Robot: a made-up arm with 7 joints.
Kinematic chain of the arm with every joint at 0, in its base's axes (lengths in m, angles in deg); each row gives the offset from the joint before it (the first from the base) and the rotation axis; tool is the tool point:
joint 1: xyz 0 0 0.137 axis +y
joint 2: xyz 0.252 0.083 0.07 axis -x
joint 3: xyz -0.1 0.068 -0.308 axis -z
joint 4: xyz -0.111 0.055 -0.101 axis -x
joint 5: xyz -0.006 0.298 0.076 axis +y
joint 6: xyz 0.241 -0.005 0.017 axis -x
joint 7: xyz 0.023 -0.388 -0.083 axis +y
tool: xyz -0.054 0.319 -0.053
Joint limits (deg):
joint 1: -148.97..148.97
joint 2: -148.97..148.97
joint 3: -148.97..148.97
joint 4: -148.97..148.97
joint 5: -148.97..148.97
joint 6: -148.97..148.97
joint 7: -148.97..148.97
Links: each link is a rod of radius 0.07 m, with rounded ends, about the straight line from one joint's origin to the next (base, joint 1, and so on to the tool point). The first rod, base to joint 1, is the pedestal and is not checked.
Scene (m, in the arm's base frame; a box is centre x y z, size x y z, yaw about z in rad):
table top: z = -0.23
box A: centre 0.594 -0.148 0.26 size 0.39 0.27 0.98 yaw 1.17
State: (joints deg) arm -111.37 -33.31 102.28 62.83 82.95 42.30 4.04
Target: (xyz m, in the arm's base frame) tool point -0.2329 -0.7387 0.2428
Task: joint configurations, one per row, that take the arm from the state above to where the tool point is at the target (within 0.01 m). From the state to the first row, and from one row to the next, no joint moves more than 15 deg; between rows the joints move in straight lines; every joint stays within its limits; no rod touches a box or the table.
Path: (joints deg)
1: -118.56 -19.00 104.11 58.16 83.20 30.87 1.28
2: -125.75 -4.69 105.93 53.49 83.46 19.44 -1.49
3: -132.94 9.61 107.76 48.81 83.71 8.02 -4.25
4: -140.13 23.92 109.59 44.14 83.96 -3.41 -7.01
5: -141.27 36.95 109.01 46.47 81.06 -9.07 -10.12
6: -142.41 49.97 108.44 48.79 78.16 -14.73 -13.22
7: -143.55 62.99 107.86 51.11 75.26 -20.38 -16.33
8: -144.69 76.01 107.28 53.44 72.36 -26.04 -19.43
9: -145.83 89.04 106.71 55.76 69.46 -31.70 -22.54
10: -146.97 102.06 106.13 58.09 66.56 -37.36 -25.64

